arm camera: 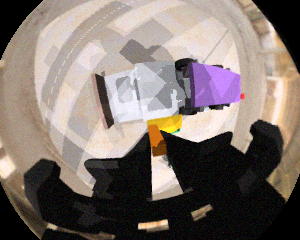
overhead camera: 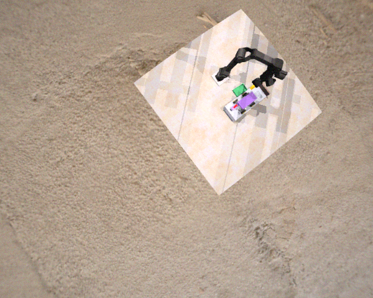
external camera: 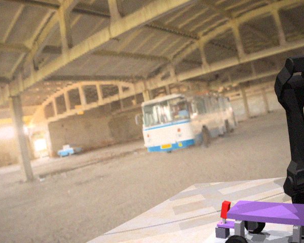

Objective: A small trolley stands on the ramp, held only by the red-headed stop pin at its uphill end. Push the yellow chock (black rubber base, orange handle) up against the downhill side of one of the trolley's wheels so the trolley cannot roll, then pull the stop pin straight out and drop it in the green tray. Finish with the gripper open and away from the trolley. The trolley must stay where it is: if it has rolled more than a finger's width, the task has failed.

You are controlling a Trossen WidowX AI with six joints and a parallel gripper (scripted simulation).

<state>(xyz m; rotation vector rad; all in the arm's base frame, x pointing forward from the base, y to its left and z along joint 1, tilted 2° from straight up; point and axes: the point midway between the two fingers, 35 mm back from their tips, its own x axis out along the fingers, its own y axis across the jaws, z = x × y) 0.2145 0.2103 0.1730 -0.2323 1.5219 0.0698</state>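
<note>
Now: gripper tip 26 cm to the left of the red-headed stop pin, 10 cm short of it and 2 cm above it. Also, from my gripper tip: yellow chock: 2 cm to the right, 1 cm below, 1 cm ahead; then purple-decked trolley: 15 cm to the right, 9 cm ahead, 4 cm below; then dark block: 12 cm to the left, 12 cm below, 4 cm ahead.
</note>
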